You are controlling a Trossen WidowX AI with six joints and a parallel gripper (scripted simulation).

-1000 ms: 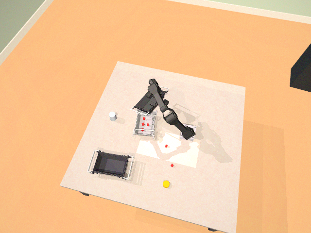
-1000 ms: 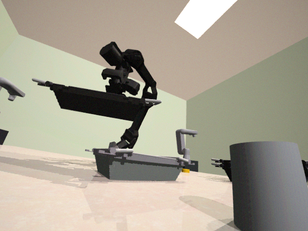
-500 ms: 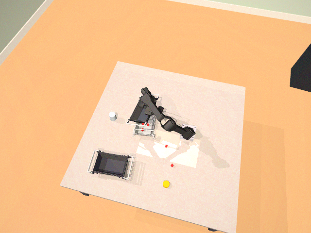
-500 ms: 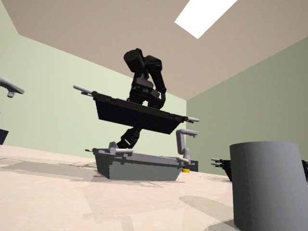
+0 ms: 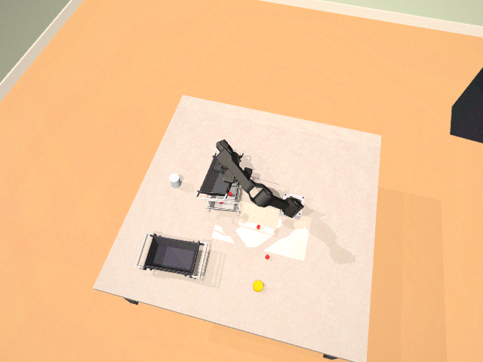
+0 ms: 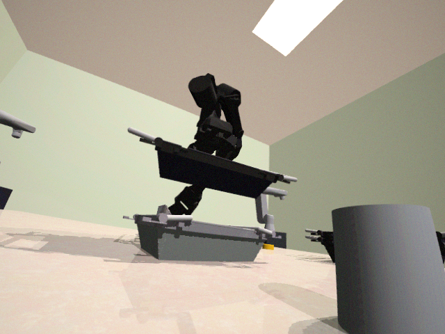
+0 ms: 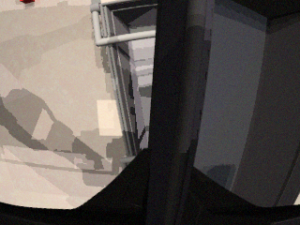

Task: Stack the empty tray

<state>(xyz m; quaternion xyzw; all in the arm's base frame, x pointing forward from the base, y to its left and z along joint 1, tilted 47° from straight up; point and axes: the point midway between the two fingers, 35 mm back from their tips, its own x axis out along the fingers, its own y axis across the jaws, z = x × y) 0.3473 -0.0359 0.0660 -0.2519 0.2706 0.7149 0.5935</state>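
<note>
My gripper tip is now 70 mm short of the dark tray. Round my gripper tip: yellow disc (430 mm to the left, 290 mm behind, 170 mm below).
</note>
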